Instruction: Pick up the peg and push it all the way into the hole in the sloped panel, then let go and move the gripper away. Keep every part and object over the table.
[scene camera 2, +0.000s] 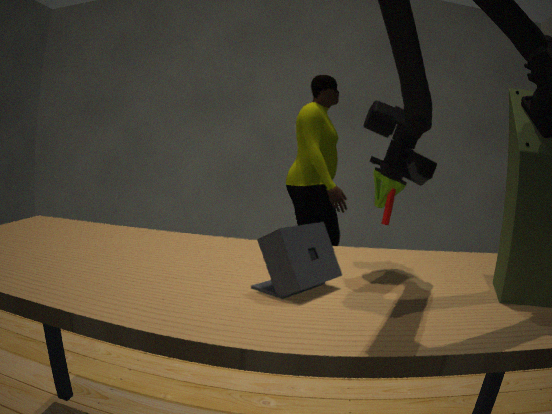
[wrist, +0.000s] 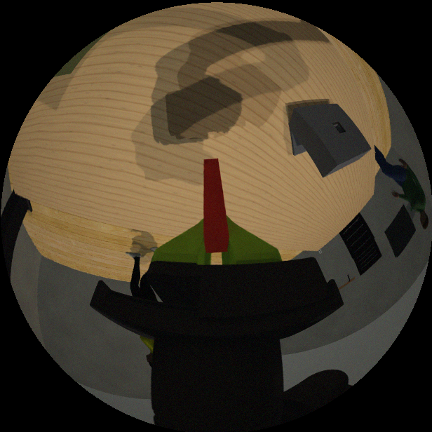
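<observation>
A red square peg is held between the green fingers of my gripper, which is shut on it. The peg points down, slightly tilted, and hangs well above the table, with its lower part sticking out below the fingertips. The grey block with the sloped panel stands on the table, left of the gripper in the scene view and at the right in the wrist view. Its square hole shows in both views. The peg is apart from the panel.
The wooden table carries the block and shadows of the arm. A green robot pedestal stands at the right in the scene view. A person in a yellow top is behind the table, and a person in green shows in the wrist view.
</observation>
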